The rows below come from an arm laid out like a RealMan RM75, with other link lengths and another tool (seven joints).
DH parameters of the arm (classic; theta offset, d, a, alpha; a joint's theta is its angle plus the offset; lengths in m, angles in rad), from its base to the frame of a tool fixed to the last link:
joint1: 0 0.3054 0 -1.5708
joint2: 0 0 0 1.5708
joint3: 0 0.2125 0 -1.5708
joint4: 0 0 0 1.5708
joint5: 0 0.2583 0 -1.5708
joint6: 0 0 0 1.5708
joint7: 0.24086 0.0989 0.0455 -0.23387
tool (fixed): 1.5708 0.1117 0 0
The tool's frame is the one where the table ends.
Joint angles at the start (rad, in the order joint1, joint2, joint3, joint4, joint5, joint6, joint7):
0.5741, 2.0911, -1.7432, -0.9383, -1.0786, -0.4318, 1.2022
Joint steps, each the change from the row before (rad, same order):
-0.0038, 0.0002, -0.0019, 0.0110, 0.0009, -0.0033, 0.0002
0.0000, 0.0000, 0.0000, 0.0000, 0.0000, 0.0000, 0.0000
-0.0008, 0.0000, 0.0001, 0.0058, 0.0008, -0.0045, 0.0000
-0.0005, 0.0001, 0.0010, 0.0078, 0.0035, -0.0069, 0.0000
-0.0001, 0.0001, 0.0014, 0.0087, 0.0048, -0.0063, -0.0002
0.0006, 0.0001, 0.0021, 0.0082, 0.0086, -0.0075, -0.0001
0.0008, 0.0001, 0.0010, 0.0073, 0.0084, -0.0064, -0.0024
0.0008, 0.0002, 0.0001, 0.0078, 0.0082, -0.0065, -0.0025
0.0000, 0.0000, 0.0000, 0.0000, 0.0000, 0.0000, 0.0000
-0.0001, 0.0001, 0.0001, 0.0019, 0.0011, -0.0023, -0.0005
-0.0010, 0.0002, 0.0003, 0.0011, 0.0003, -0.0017, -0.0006
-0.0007, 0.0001, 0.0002, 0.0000, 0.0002, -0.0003, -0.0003
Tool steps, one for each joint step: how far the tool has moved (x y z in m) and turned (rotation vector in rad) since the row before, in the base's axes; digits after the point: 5 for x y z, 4 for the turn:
0.00561, -0.00168, -0.00232, -0.0074, -0.0034, -0.0105
0.00000, 0.00000, 0.00000, 0.0000, 0.0000, 0.0000
0.00211, -0.00093, -0.00103, -0.0049, -0.0003, -0.0031
0.00220, -0.00113, -0.00110, -0.0066, 0.0025, -0.0045
0.00234, -0.00093, -0.00100, -0.0061, 0.0033, -0.0059
0.00126, -0.00079, -0.00062, -0.0063, 0.0077, -0.0060
0.00101, -0.00077, -0.00071, -0.0052, 0.0055, -0.0036
0.00114, -0.00103, -0.00105, -0.0060, 0.0048, -0.0034
0.00000, 0.00000, 0.00000, 0.0000, 0.0000, 0.0000
0.00039, -0.00041, -0.00033, -0.0019, 0.0008, -0.0004
0.00061, -0.00036, -0.00021, -0.0011, 0.0003, -0.0007
0.00024, -0.00008, 0.00002, 0.0000, 0.0003, -0.0005

